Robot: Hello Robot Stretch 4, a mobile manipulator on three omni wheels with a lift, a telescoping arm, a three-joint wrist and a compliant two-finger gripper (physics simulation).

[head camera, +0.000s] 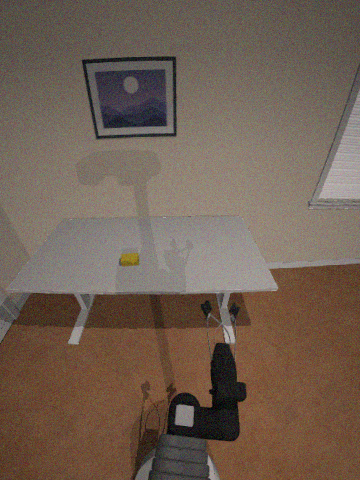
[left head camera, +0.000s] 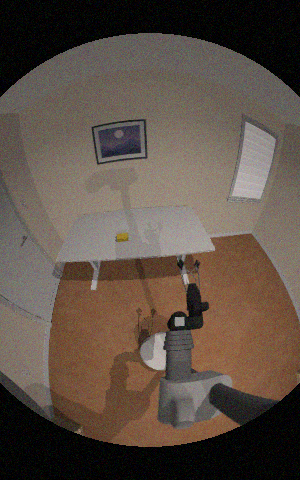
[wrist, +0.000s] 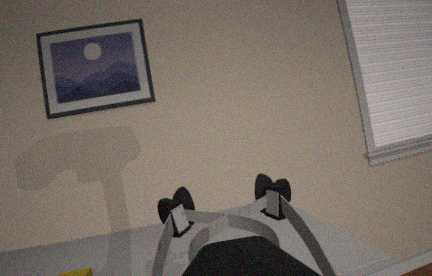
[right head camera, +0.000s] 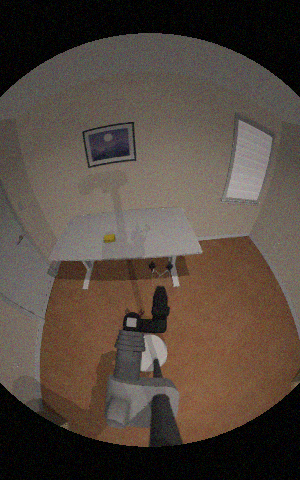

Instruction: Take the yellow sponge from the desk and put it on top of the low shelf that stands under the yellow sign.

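Seen in the pictures: gripper, between the fingertips: [head camera: 219, 302] [left head camera: 187, 259] [wrist: 223, 195] [right head camera: 160, 261]; robot's base, origin of its link: [left head camera: 160, 349] [right head camera: 146, 351].
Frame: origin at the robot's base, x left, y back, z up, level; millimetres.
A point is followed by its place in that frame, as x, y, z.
Observation:
The yellow sponge [head camera: 130, 259] {379, -918, 738} [left head camera: 122, 237] {381, -916, 732} [right head camera: 109, 238] {378, -917, 732} [wrist: 76, 273] {381, -951, 738} lies on the white desk [head camera: 210, 255] {-95, -1055, 693} [left head camera: 185, 235] {-203, -992, 693} [right head camera: 172, 235] {-208, -1018, 693} [wrist: 30, 257] {785, -1270, 693}, left of its middle and toward the front half. In the wrist view a part of the sponge shows at the bottom left edge. My gripper [head camera: 220, 310] {-87, -483, 998} [left head camera: 189, 265] [right head camera: 161, 266] {-87, -483, 998} [wrist: 223, 195] {-87, -483, 998} is open, with nothing between its fingertips. It is in front of the desk's right part, to the right of the sponge and apart from it. The low shelf and the yellow sign do not show in the current views.
A framed picture [head camera: 170, 100] {212, -1544, 1521} [left head camera: 120, 141] {434, -1509, 1517} [right head camera: 110, 145] {427, -1510, 1507} [wrist: 95, 70] {445, -1507, 1508} hangs on the wall above the desk. A window [head camera: 342, 165] {-1165, -1774, 1128} [left head camera: 255, 162] {-1400, -1811, 1434} [right head camera: 248, 162] {-1352, -1803, 1420} [wrist: 400, 75] {-1362, -1805, 1249} is at the right. A door [left head camera: 20, 260] {1528, -503, 776} [right head camera: 17, 265] {1520, -446, 715} stands at the left.

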